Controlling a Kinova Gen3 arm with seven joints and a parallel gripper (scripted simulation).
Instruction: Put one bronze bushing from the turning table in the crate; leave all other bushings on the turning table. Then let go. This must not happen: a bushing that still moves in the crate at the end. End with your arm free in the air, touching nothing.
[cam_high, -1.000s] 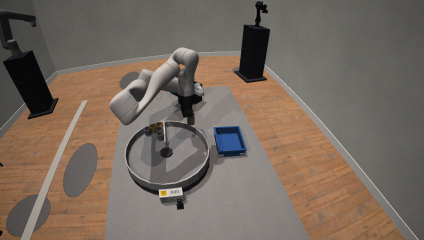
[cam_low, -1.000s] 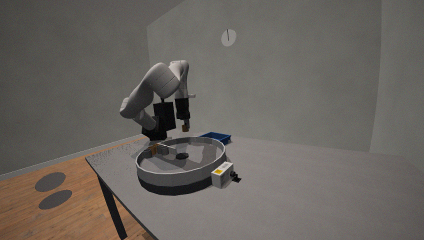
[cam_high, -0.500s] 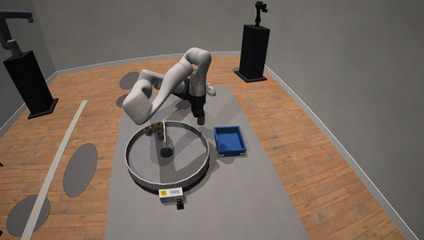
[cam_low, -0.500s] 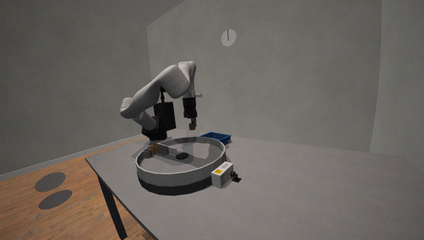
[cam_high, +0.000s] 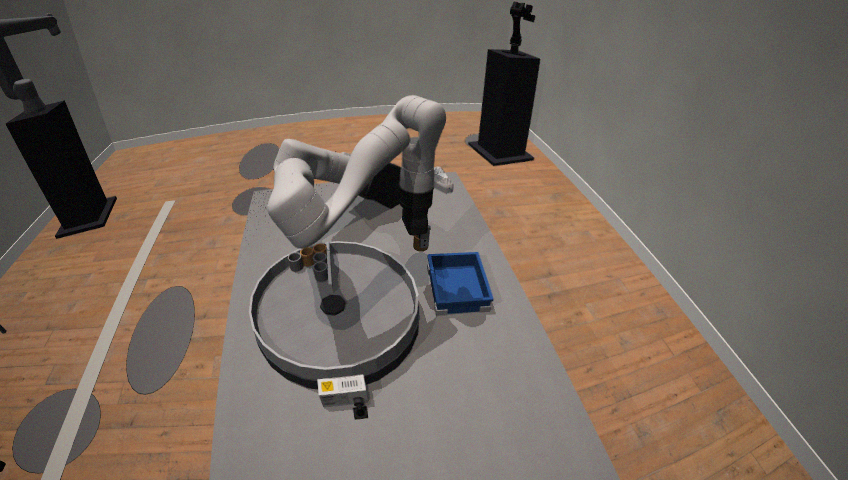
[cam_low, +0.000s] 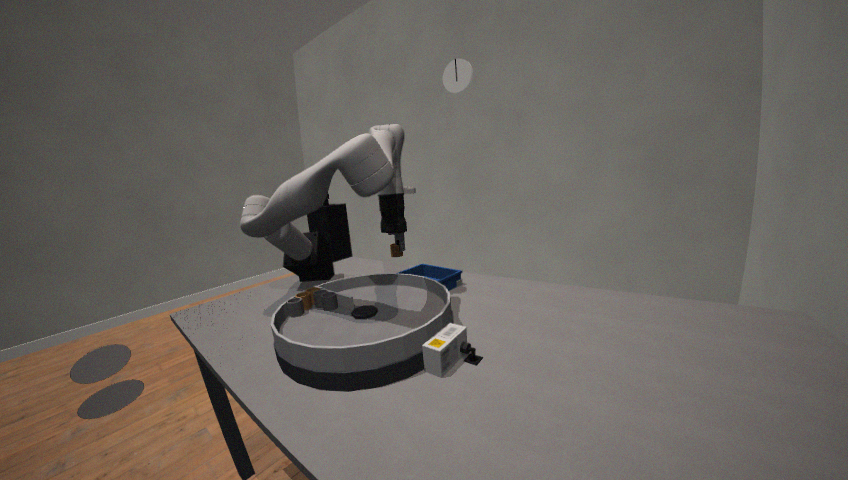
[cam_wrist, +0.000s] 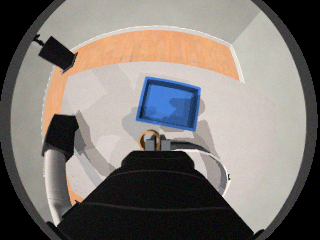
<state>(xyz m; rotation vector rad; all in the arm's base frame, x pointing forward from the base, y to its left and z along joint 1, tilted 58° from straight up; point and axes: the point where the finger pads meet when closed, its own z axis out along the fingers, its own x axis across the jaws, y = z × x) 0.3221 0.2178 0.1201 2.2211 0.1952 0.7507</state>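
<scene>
The blue crate is 40 mm ahead of my hand, 90 mm to the left of it and 140 mm below it. Also, from my hand: round grey turning table (30 mm ahead, 250 mm to the right, 110 mm below).
</scene>
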